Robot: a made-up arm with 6 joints. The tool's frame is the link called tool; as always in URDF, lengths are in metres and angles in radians. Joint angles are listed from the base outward.
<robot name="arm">
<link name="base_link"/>
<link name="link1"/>
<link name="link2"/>
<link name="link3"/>
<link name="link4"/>
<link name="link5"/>
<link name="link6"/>
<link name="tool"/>
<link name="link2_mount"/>
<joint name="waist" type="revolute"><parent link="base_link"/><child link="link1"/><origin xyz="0 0 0.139"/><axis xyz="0 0 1"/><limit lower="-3.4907" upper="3.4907"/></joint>
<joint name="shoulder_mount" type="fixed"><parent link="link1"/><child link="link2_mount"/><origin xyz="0 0 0"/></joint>
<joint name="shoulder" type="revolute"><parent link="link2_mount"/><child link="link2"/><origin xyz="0 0 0"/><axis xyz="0 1 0"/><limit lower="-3.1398" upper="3.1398"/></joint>
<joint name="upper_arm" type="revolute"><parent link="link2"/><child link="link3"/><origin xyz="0 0 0.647"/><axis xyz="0 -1 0"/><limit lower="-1.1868" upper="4.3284"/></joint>
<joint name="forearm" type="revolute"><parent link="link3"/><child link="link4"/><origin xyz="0 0 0"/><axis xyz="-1 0 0"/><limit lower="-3.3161" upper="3.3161"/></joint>
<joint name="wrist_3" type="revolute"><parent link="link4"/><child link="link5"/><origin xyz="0.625 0 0"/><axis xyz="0 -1 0"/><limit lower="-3.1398" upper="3.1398"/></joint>
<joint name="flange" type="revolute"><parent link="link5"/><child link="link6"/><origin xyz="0 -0.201 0"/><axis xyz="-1 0 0"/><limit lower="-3.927" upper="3.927"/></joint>
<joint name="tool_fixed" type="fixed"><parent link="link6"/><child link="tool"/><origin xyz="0 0 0"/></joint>
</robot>
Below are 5 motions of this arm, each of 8 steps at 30 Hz.
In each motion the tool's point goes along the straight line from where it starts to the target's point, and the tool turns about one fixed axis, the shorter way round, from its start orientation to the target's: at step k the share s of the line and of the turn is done. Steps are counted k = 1, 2, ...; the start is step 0. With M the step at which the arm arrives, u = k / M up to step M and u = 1 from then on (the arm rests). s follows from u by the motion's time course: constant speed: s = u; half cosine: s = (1 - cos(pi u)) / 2; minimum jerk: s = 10 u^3 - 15 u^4 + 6 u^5.
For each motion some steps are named. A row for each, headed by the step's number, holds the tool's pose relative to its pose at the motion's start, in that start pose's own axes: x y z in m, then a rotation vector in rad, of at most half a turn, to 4 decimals.
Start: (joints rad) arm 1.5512 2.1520 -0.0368 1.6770 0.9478 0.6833
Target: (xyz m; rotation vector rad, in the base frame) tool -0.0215 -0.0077 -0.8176 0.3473 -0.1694 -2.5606
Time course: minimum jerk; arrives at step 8
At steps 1, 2, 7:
1: 0.0021 0.0050 0.0014 0.0023 -0.0034 0.0023
2: 0.0137 0.0324 0.0090 0.0151 -0.0221 0.0151
7: 0.1305 0.3076 0.0852 0.1435 -0.2096 0.1439

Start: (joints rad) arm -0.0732 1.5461 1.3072 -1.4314 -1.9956 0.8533
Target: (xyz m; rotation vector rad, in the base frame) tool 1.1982 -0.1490 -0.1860 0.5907 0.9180 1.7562
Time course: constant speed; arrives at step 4
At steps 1, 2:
1: -0.0073 0.0020 -0.0032 -0.0127 -0.0006 -0.0024
2: -0.0147 0.0040 -0.0065 -0.0254 -0.0012 -0.0048

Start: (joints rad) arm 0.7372 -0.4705 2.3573 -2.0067 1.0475 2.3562
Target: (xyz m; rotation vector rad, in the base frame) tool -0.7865 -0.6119 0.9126 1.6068 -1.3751 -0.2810
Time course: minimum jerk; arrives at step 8
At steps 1, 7, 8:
1: -0.0003 -0.0008 0.0037 -0.0015 -0.0004 -0.0022
7: -0.0188 -0.0463 0.2253 -0.0914 -0.0233 -0.1329
8: -0.0191 -0.0471 0.2290 -0.0929 -0.0237 -0.1351

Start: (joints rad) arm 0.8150 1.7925 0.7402 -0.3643 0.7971 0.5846
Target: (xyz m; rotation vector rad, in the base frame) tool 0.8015 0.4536 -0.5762 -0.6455 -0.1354 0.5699
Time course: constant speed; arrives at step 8
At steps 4, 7, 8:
4: 0.0105 -0.0396 -0.0104 -0.1259 -0.1045 -0.0453
7: 0.0184 -0.0693 -0.0182 -0.2203 -0.1828 -0.0792
8: 0.0210 -0.0792 -0.0208 -0.2518 -0.2089 -0.0905

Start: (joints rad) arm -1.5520 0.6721 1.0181 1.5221 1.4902 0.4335
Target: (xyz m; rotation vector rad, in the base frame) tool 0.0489 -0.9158 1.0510 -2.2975 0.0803 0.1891
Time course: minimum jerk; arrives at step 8
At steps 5, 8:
5: 0.0299 -0.0053 0.0035 0.0294 -0.1401 0.1030
8: 0.0413 -0.0074 0.0048 0.0405 -0.1933 0.1422

